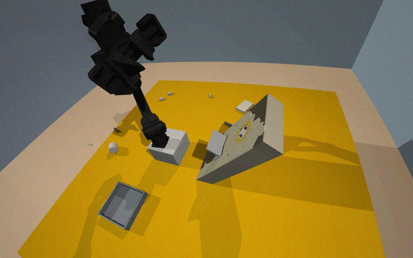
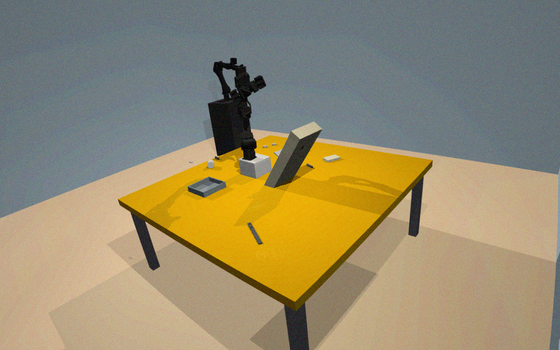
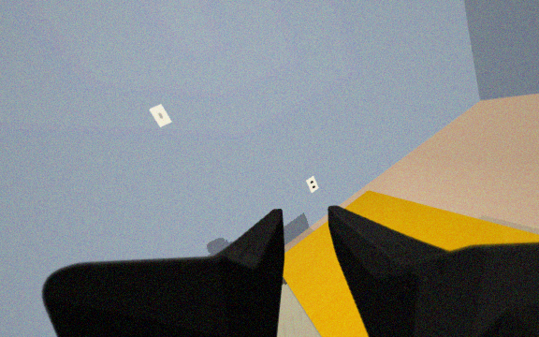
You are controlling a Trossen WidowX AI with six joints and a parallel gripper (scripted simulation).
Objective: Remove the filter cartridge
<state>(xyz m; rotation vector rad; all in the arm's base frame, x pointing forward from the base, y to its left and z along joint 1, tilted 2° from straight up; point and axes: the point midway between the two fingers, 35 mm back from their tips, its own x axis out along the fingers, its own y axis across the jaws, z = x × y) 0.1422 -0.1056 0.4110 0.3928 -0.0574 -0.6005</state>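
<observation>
My gripper tip is now 270 mm above the round grey filter cartridge, 180 mm short of it and 60 mm to the right of it. Round my gripper tip: tray (490 mm below, 290 mm behind, 160 mm to the right); flat white pad (490 mm below, 470 mm to the left, 170 mm ahead); beige service panel (340 mm below, 140 mm ahead, 70 mm to the left).
</observation>
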